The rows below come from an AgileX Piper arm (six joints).
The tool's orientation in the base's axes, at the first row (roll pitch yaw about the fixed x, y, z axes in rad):
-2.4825, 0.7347, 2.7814
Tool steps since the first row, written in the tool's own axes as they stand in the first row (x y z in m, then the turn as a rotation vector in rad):
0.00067, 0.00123, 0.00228, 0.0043, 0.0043, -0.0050
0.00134, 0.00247, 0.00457, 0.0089, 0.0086, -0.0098
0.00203, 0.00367, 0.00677, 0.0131, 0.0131, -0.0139
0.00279, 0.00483, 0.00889, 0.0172, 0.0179, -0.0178
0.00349, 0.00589, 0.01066, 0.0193, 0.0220, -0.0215
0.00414, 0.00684, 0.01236, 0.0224, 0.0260, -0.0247
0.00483, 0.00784, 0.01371, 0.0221, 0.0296, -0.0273
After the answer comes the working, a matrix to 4 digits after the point.
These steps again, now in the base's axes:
0.00099, -0.00083, -0.00235, -0.0015, 0.0075, -0.0019
0.00199, -0.00165, -0.00470, -0.0032, 0.0149, -0.0041
0.00292, -0.00243, -0.00700, -0.0043, 0.0218, -0.0066
0.00375, -0.00315, -0.00928, -0.0051, 0.0287, -0.0092
0.00447, -0.00368, -0.01127, -0.0048, 0.0345, -0.0103
0.00512, -0.00424, -0.01313, -0.0052, 0.0401, -0.0123
0.00568, -0.00449, -0.01484, -0.0034, 0.0441, -0.0123

The tool's axes in the first row as the columns of a matrix, in the base's axes (rounded; the answer above uses it unrounded):
-0.6944, 0.6628, 0.2801
0.2615, 0.5951, -0.7599
-0.6704, -0.4544, -0.5866

